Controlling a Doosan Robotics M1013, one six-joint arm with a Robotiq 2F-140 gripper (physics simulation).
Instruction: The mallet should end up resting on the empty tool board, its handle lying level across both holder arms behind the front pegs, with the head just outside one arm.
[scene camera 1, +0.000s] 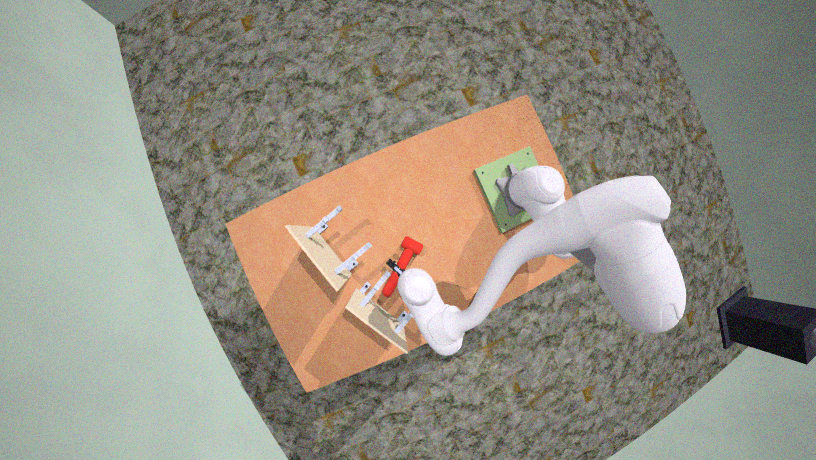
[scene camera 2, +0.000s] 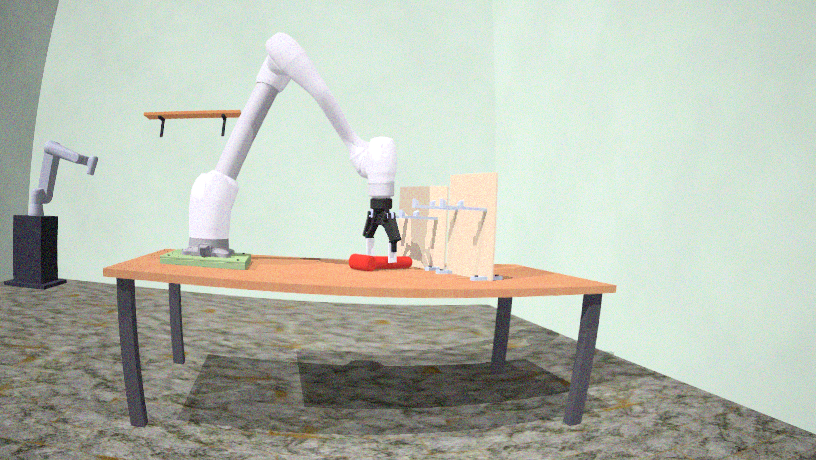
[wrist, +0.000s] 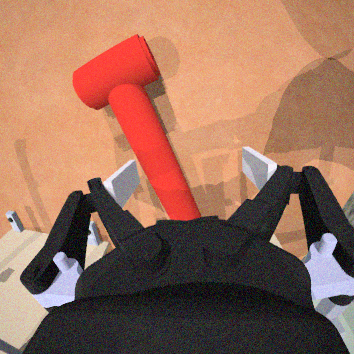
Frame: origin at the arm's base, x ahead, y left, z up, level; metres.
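Seen in the pictures: gripper, between the fingertips: (wrist: 188, 164); arm's base, origin of its link: (scene camera 1: 518, 191) (scene camera 2: 208, 254).
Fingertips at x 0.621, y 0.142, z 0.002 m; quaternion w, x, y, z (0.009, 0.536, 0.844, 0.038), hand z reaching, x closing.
Note:
Offsets run from my fingertips to a thing's middle. Level surfaces: height alone.
The red mallet {0.008 m ahead, 0.037 m right, 0.005 m down} (scene camera 1: 406, 258) (scene camera 2: 361, 262) (wrist: 150, 140) lies on the table, its head away from the boards and its handle pointing toward them. My gripper (scene camera 2: 381, 256) (wrist: 188, 164) is open and low over the handle, pointing down. In the wrist view its fingers stand on either side of the handle, with the left fingertip closer to it; the handle's end is hidden under the gripper body. Two upright beige tool boards, one {0.196 m ahead, 0.232 m right, 0.137 m up} (scene camera 1: 320, 257) (scene camera 2: 477, 228) nearer scene camera 2 and one {0.107 m ahead, 0.062 m left, 0.119 m up} (scene camera 1: 377, 322) (scene camera 2: 438, 197) farther away, carry pale holder arms. No tool shows on either.
The wooden table {0.028 m down} (scene camera 1: 411, 165) (scene camera 2: 320, 280) carries the green base plate (scene camera 1: 491, 200) (scene camera 2: 205, 261) of my arm. The holder arms (scene camera 1: 353, 260) (scene camera 2: 457, 206) of the nearer board stick out toward the mallet side. A wall shelf (scene camera 2: 191, 114) and another small robot arm on a dark pedestal (scene camera 2: 35, 248) stand beyond the table.

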